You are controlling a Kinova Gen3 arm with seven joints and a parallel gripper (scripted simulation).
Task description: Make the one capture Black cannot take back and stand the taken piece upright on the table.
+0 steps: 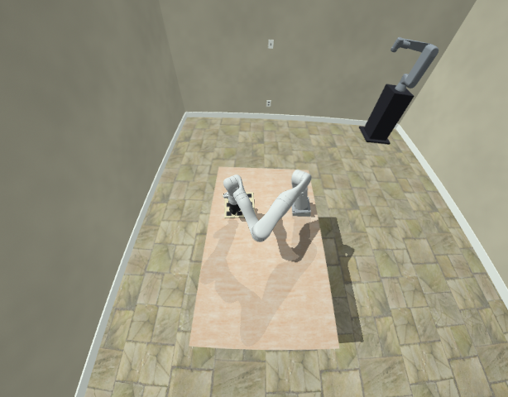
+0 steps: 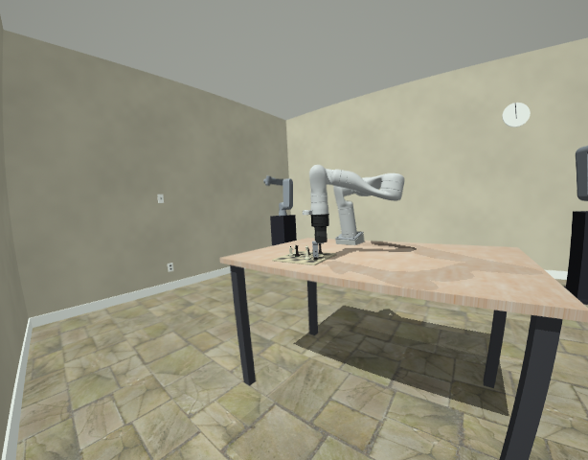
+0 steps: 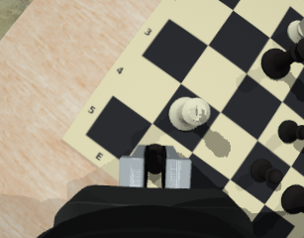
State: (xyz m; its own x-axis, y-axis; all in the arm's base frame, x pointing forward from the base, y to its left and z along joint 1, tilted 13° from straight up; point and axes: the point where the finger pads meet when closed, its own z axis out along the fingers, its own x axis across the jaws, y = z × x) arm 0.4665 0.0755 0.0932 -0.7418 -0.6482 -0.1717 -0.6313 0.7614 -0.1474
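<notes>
Right now the white chess piece is 1 cm ahead of my hand and 4 cm to the right of it. Round my hand: white piece (2 cm behind, 16 cm to the right, 2 cm below); then chessboard (3 cm behind, 8 cm to the right, 3 cm below).
</notes>
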